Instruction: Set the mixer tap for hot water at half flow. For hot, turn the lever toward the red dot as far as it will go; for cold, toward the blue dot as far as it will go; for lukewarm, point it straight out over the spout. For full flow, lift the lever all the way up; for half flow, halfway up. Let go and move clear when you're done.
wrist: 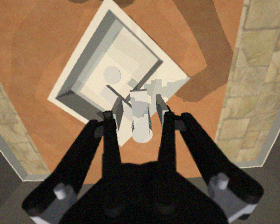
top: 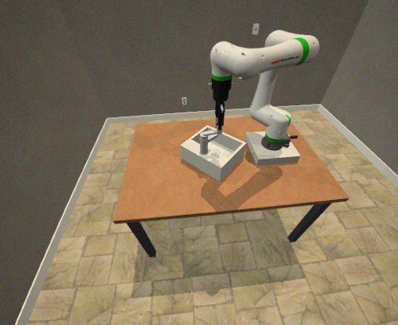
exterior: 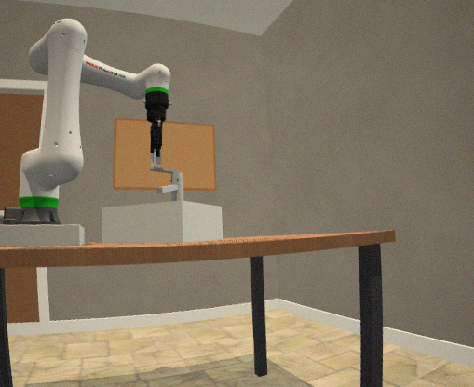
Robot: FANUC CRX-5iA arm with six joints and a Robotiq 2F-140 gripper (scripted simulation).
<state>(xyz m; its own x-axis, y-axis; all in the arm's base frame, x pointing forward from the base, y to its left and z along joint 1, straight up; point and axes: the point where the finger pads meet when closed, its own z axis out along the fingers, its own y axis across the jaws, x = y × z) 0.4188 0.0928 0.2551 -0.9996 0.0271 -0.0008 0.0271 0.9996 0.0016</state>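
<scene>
The lever lies 4 cm below my hand and 3 cm ahead of it. Also, from my hand: white sink block (28 cm below, 8 cm to the right); mixer tap (9 cm below, 6 cm ahead, 1 cm to the right).
</scene>
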